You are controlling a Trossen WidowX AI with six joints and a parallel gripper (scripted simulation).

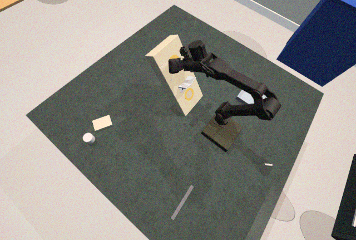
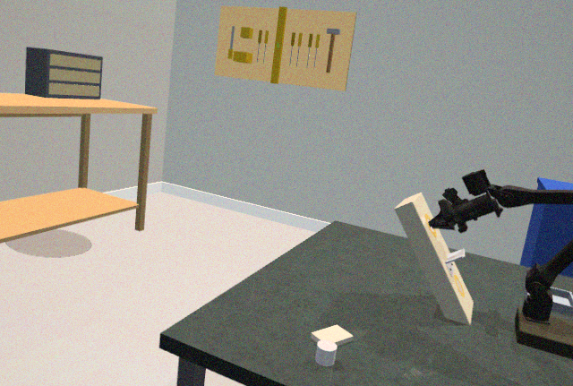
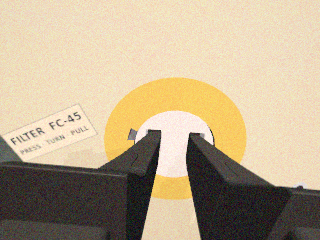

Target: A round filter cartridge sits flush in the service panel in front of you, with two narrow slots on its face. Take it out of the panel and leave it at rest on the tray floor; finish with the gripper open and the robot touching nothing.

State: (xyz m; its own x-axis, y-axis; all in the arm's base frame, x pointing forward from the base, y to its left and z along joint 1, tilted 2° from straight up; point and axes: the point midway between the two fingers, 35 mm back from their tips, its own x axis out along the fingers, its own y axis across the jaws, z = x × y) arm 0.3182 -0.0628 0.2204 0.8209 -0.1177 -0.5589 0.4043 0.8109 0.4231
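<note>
Right now my gripper tip is 10 mm short of the round filter cartridge and 10 mm above it. Also, from my gripper tip: cream service panel: 40 mm behind, 10 mm to the left, 80 mm below; cream block: 210 mm ahead, 390 mm to the left, 230 mm below; white bracket: 90 mm behind, 20 mm to the left, 100 mm below.
</note>
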